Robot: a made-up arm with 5 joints.
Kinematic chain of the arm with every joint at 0, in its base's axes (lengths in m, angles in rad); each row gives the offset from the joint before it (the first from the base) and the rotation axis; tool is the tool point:
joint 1: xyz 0 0 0.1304 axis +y
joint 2: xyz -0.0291 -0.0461 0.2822 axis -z
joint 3: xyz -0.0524 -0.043 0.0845 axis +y
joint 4: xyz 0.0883 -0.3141 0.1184 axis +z
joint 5: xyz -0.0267 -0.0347 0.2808 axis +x
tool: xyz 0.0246 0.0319 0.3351
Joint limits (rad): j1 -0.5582..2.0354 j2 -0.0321..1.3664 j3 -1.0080..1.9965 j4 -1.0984..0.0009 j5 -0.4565..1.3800
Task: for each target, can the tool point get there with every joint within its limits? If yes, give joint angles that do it. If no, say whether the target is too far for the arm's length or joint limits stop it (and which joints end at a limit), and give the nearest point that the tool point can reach.
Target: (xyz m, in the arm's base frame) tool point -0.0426 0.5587 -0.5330
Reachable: no: joint limits stop it (at a limit: joint 1, joint 2, joint 5) | nearest point -0.0373 -0.2412 -0.5321 | short by 0.800 m
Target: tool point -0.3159 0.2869 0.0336
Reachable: no: joint limits stop it (at a limit: joint 1, joint 2, joint 3, joint 4, joint 5) | nearest point -0.7874 0.4300 0.1513 | short by 0.507 m
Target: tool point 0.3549 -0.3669 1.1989
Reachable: yes | joints 0.5432 0.7093 0.0568 -0.8316 0.1272
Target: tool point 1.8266 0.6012 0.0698
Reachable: no: too far | nearest point 1.1494 0.2676 0.1763 | short by 0.762 m
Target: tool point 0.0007 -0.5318 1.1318
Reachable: yes | joints 0.4007 0.8816 0.5777 -0.7698 1.1215
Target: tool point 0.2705 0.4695 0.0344
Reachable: no: joint limits stop it (at a limit: joint 1, joint 2, joint 3, joint 4, joint 5) | nearest point 0.8810 0.4846 0.0906 | short by 0.613 m
